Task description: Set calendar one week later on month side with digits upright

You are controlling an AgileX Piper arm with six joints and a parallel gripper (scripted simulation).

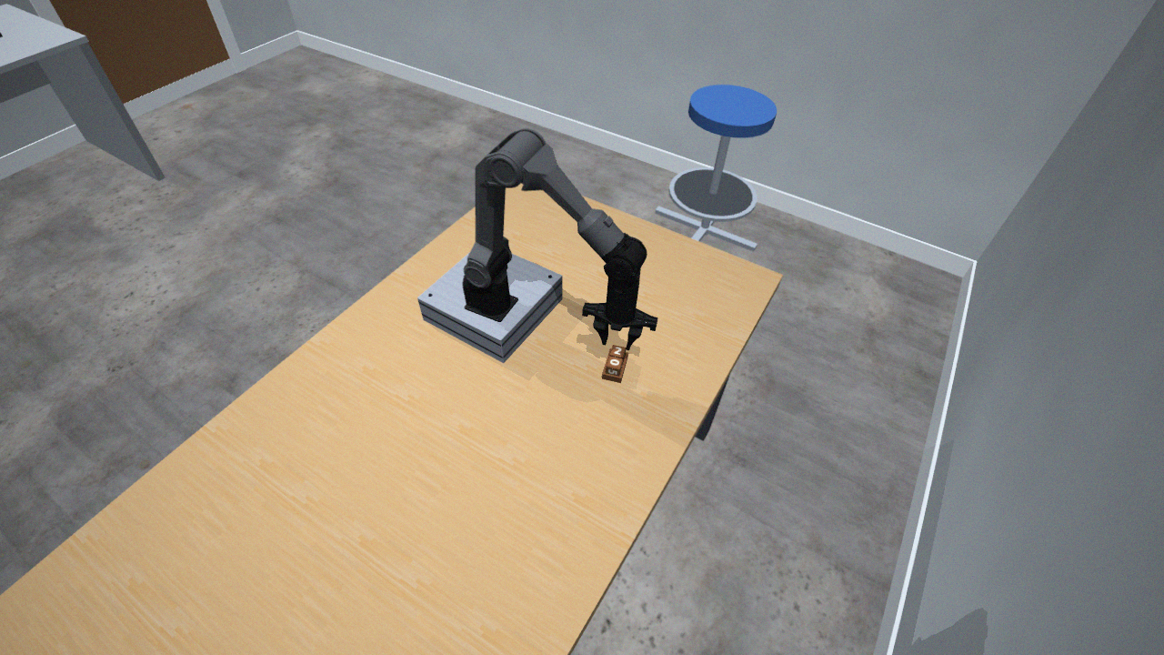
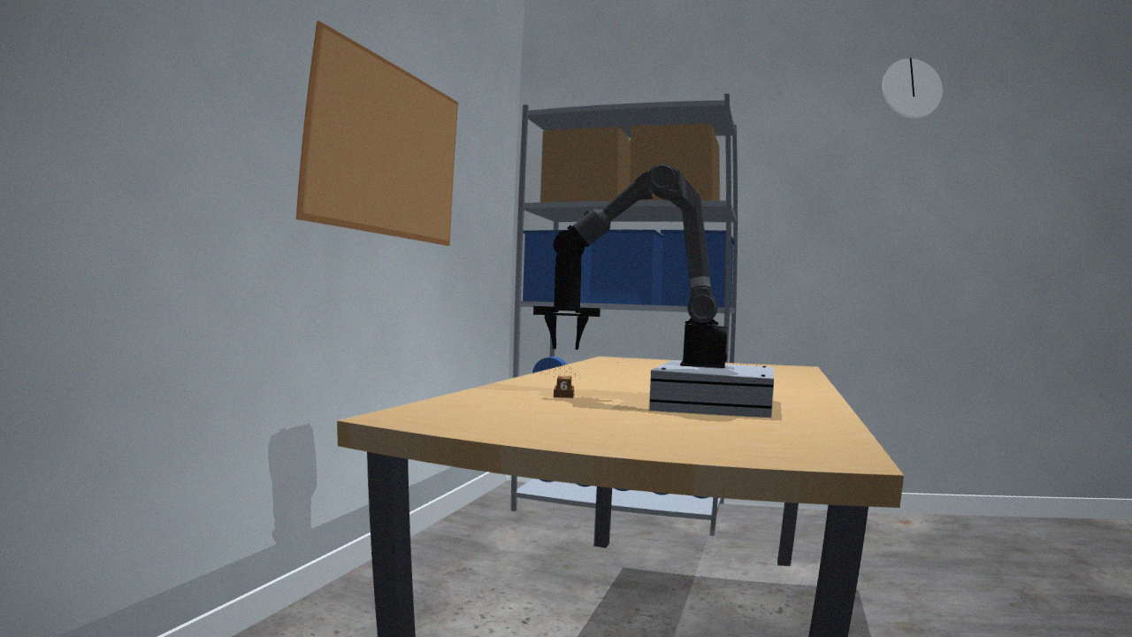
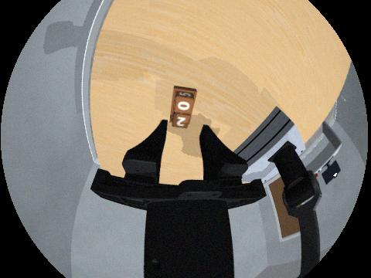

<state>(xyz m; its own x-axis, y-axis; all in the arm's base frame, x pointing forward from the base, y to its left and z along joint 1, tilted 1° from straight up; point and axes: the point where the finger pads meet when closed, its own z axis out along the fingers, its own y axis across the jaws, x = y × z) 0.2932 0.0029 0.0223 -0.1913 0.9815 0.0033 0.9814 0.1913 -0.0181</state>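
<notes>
The brown digit cube lies 80 mm below my hand. From my hand the other things lie so: brown tray (20 mm to the left, 100 mm below).
</notes>
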